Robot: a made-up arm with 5 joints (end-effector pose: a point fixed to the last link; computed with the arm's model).
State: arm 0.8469 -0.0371 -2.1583 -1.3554 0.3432
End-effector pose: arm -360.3 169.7 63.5 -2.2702 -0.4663 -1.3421
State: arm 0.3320 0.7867 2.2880 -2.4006 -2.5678
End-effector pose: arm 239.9 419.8 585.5 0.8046 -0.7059 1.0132
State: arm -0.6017 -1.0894 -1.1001 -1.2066 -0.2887
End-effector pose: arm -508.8 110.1 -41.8 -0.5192 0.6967 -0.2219
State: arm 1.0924 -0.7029 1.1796 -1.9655 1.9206
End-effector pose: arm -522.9 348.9 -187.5 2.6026 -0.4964 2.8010
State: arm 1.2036 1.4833 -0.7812 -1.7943 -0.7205
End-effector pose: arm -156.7 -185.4 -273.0 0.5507 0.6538 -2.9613
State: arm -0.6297 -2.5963 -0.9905 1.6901 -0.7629
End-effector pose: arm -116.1 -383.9 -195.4 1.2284 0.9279 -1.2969
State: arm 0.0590 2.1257 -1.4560 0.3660 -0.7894
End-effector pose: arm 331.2 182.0 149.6 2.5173 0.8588 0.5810
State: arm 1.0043 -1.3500 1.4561 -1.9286 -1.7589
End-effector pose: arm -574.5 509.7 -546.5 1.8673 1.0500 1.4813
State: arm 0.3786 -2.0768 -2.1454 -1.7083 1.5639
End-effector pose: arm -696.2 10.4 104.7 -1.4285 0.8899 2.2617
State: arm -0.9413 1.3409 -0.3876 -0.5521 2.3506
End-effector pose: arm 249.5 105.5 569.3 -0.6286 -0.9500 -1.0409
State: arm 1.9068 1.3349 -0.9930 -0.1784 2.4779
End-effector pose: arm 161.4 249.5 -283.7 -3.0593 0.2743 1.4064
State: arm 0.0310 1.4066 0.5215 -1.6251 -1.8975
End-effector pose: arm 328.9 -280.9 -287.4 2.0842 0.9254 -0.8527
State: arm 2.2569 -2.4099 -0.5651 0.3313 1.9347
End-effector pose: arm -422.9 389.9 210.2 1.2367 0.9150 1.7082
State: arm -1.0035 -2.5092 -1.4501 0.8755 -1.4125
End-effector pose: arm -54.5 -433.5 -156.6 -3.0425 0.7515 -0.2421
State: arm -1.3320 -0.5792 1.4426 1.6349 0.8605
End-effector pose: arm -448.1 306.3 592.3 -2.7760 -0.1400 -3.1182
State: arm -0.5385 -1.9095 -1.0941 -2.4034 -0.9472
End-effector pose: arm -308.6 -239.4 -176.4 -0.2587 0.3770 -0.7565
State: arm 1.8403 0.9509 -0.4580 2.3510 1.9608
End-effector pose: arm -163.1 95.6 120.2 -0.2170 -0.4904 1.3919
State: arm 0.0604 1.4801 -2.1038 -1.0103 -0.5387
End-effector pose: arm -91.1 442.8 312.6 -2.2660 0.1694 2.4922
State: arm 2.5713 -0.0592 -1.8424 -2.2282 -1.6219
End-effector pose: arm -810.9 -283.0 -138.1 1.6565 0.1922 2.9956
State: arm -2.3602 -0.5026 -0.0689 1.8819 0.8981
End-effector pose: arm -597.8 -278.4 378.7 -2.5290 0.2459 -2.0019
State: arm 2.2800 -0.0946 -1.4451 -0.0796 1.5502
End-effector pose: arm -153.3 -187.8 -369.8 -2.3531 0.1389 0.0197
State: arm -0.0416 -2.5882 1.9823 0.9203 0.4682
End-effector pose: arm -789.0 -266.8 172.3 -2.2578 -0.2792 -1.4009
